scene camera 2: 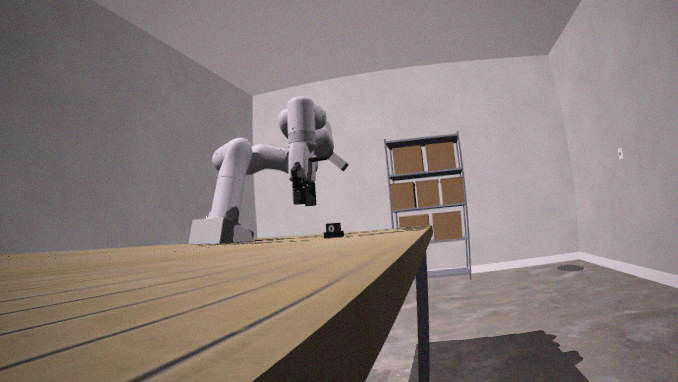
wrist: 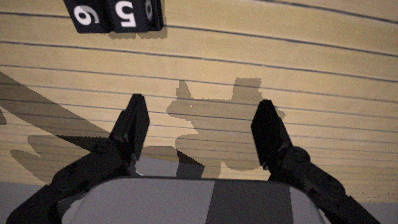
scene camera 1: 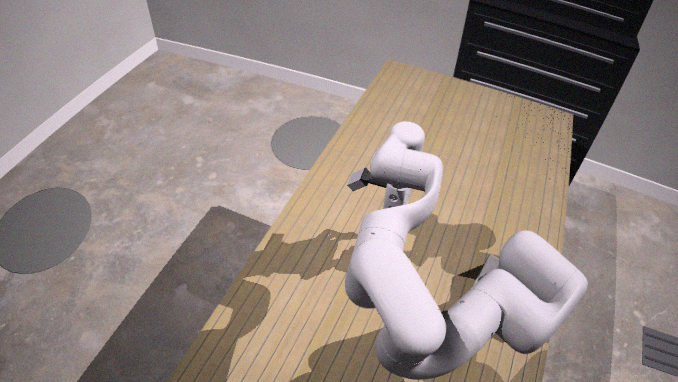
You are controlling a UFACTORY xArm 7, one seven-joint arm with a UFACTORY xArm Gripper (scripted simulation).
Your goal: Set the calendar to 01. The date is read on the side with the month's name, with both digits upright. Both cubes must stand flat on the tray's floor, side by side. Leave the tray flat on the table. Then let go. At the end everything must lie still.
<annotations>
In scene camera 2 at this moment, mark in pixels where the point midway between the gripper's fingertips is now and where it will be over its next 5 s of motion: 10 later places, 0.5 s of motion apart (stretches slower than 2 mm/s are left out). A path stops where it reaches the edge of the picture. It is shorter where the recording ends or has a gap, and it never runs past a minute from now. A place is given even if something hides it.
My gripper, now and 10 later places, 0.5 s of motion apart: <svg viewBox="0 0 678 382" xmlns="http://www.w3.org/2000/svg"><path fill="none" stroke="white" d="M305 205L313 202L320 201L327 199L330 201L330 202L330 207L331 213L331 219L331 221L332 225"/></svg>
</annotations>
